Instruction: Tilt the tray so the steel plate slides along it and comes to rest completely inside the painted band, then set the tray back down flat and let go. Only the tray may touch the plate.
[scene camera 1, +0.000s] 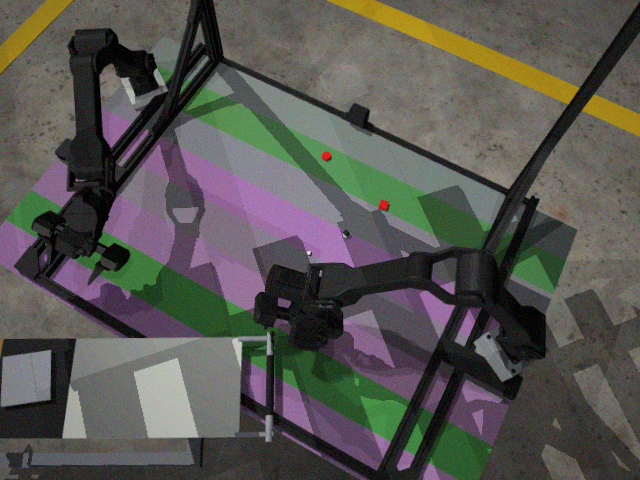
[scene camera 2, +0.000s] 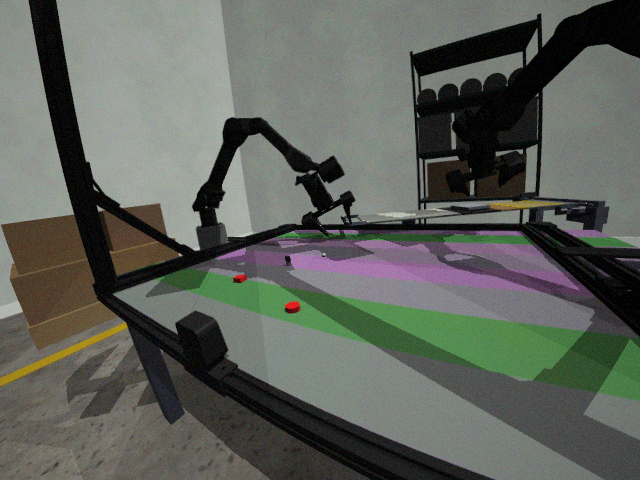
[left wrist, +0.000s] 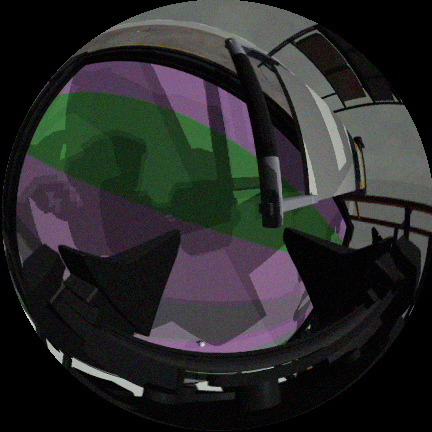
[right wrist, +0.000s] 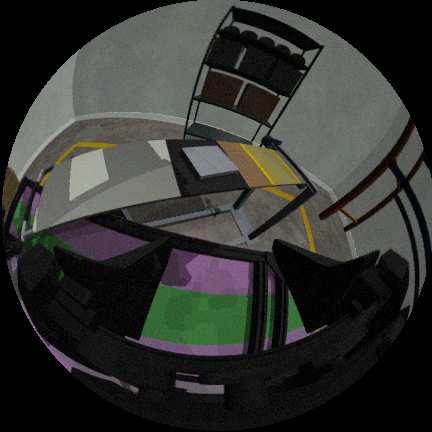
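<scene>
The long grey tray (scene camera 1: 103, 413) (scene camera 2: 439, 212) (left wrist: 325, 160) (right wrist: 125, 185) lies roughly level at the table's edge, its tube handle (scene camera 1: 269, 387) (left wrist: 255, 110) over the striped table. The flat grey steel plate (scene camera 1: 25, 379) (scene camera 2: 470, 207) (right wrist: 212, 161) rests on a black section of it. Brown and yellow sections follow; the yellow band (scene camera 2: 522, 205) (right wrist: 272, 162) lies apart from the plate. My left gripper (scene camera 1: 289, 333) (scene camera 2: 338, 228) (left wrist: 232, 234) is open and empty near one handle end. My right gripper (scene camera 1: 64, 268) (scene camera 2: 484, 187) (right wrist: 223, 243) is open and empty, off the tray's long side.
On the table lie a red disc (scene camera 1: 326, 156) (scene camera 2: 292, 307), a red block (scene camera 1: 383, 205) (scene camera 2: 239, 278), a small dark cube (scene camera 1: 345, 234) (scene camera 2: 287, 259) and a tiny white ball (scene camera 1: 309, 253) (scene camera 2: 323, 254) (left wrist: 202, 343). Black frame rails edge the table. A shelf rack (scene camera 2: 539, 103) stands behind.
</scene>
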